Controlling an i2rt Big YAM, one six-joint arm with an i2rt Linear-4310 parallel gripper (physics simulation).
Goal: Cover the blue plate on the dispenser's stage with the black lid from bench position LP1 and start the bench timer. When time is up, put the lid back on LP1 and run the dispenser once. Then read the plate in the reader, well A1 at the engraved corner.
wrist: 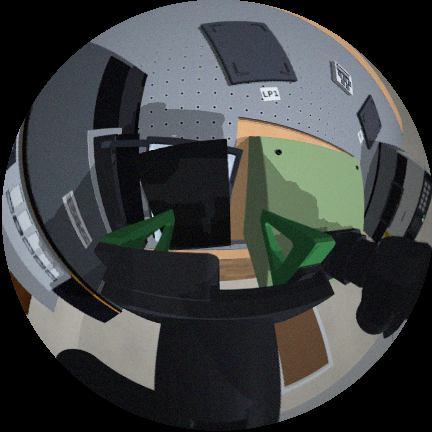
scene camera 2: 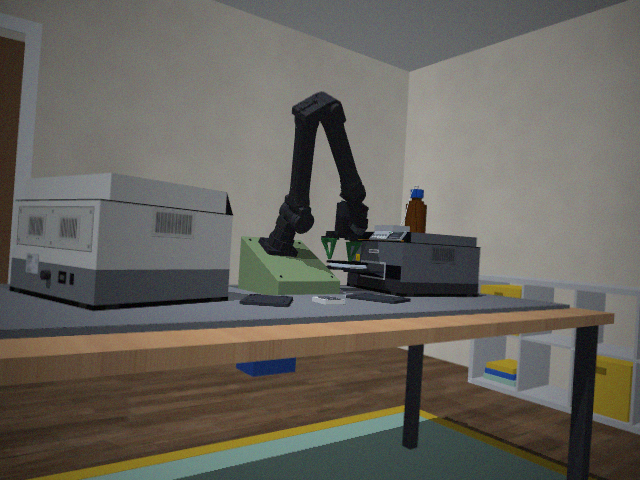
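Pixels of known places: gripper, fingertip midpoint: (wrist: 217, 213) (scene camera 2: 339, 260); arm's base, origin of the base link: (wrist: 337, 252) (scene camera 2: 277, 248).
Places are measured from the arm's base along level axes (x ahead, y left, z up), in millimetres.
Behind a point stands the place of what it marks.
The black lid (scene camera 2: 345, 262) @[x 78, y 239, z -34 mm] (wrist: 192, 192) @[x 90, y 246, z -31 mm] lies flat at the dispenser's stage (wrist: 237, 167) @[x 110, y 200, z -53 mm], a little turned against the stage's rim in the wrist view. Pale strips show at its edges; I cannot tell whether they are plate or stage, and no clearly blue plate shows. My gripper (scene camera 2: 341, 259) @[x 67, y 222, z -28 mm] (wrist: 217, 213) @[x 67, y 222, z -28 mm] is open, pointing down just above the lid, with nothing between its green fingers. The bench position LP1 (scene camera 2: 377, 298) @[x 372, y 127, z -125 mm] (wrist: 250, 52) @[x 303, y 173, z -125 mm] is a bare dark pad. The small white bench timer (scene camera 2: 328, 299) @[x 378, y -62, z -124 mm] (wrist: 343, 77) lies beyond it; its display is unreadable.
The grey dispenser (scene camera 2: 436, 266) @[x 290, y 480, z -28 mm] (wrist: 60, 170) @[x 140, y 356, z 13 mm] stands beside the gripper, with a brown bottle (scene camera 2: 415, 215) @[x 51, y 617, z 166 mm] behind its control panel. The green arm base (scene camera 2: 305, 273) @[x 123, y 36, z -73 mm] (wrist: 320, 175) @[x 111, y 61, z -68 mm] is close on the other side. The large white reader (scene camera 2: 165, 253) @[x 349, y -508, z -18 mm] (wrist: 405, 200) stands past a second dark pad (scene camera 2: 266, 300) @[x 366, y -249, z -125 mm] (wrist: 369, 121) @[x 308, y -195, z -125 mm].
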